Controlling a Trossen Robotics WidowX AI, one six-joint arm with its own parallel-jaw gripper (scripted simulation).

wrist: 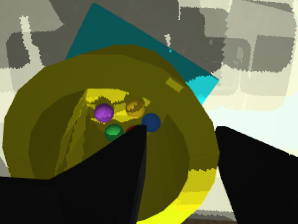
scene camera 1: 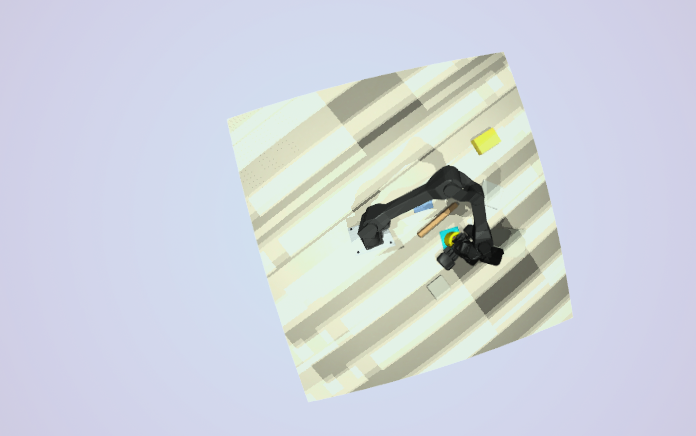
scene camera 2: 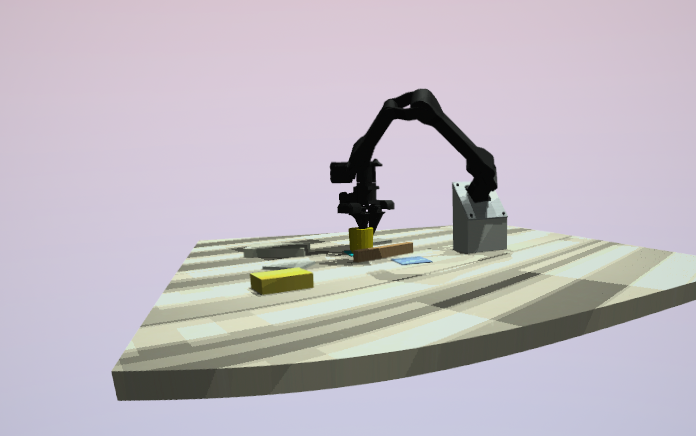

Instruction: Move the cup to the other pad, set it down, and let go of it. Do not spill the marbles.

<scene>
In view: my gripper (scene camera 2: pixel 367 236), a yellow cup (wrist: pixel 55 128), a flat grey slab (scene camera 2: pixel 294 250) and a cyan pad (wrist: pixel 96 31).
The flat grey slab shows as well in scene camera 1 (scene camera 1: pixel 512 241). My gripper also shows in the wrist view (wrist: pixel 180 135) and in scene camera 1 (scene camera 1: pixel 450 244). The wrist view misses the flat grey slab: it is out of frame.
</scene>
